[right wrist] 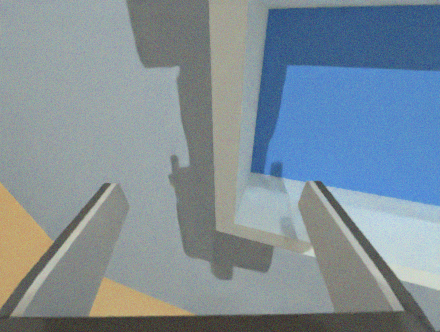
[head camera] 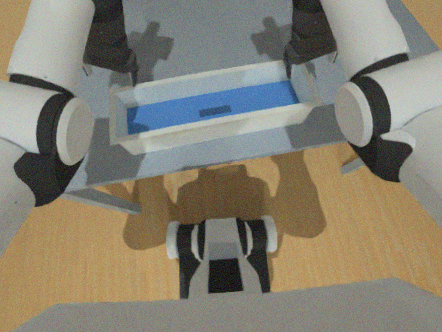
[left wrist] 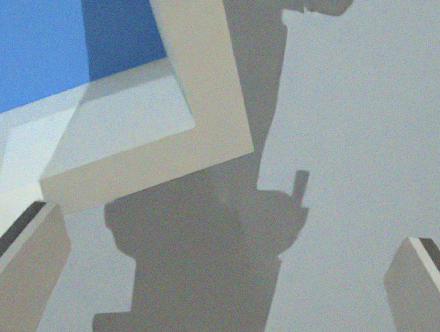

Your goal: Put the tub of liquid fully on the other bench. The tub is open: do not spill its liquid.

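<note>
A long, open, cream-white tub (head camera: 220, 129) (left wrist: 220, 100) (right wrist: 225, 125) stands upright on the grey-blue bench (head camera: 200, 30) (left wrist: 360, 125) (right wrist: 75, 100), slightly skewed to its near edge. Blue liquid (head camera: 260, 97) (left wrist: 40, 50) (right wrist: 350, 120) lies inside. My left gripper (head camera: 110, 75) (left wrist: 228, 243) is open and empty at the tub's left end, near a corner. My right gripper (head camera: 311, 62) (right wrist: 213, 193) is open and empty at the right end; in the right wrist view the end wall shows between its fingers. Contact cannot be told. The other bench does not show in these views.
The bench's near edge runs just in front of the tub, with bench legs (head camera: 112, 200) (head camera: 352, 166) below. Wooden floor (head camera: 75, 260) (right wrist: 15, 225) lies around the bench. My own lower body (head camera: 222, 245) shows at the bottom middle. Arm shadows fall across bench and tub.
</note>
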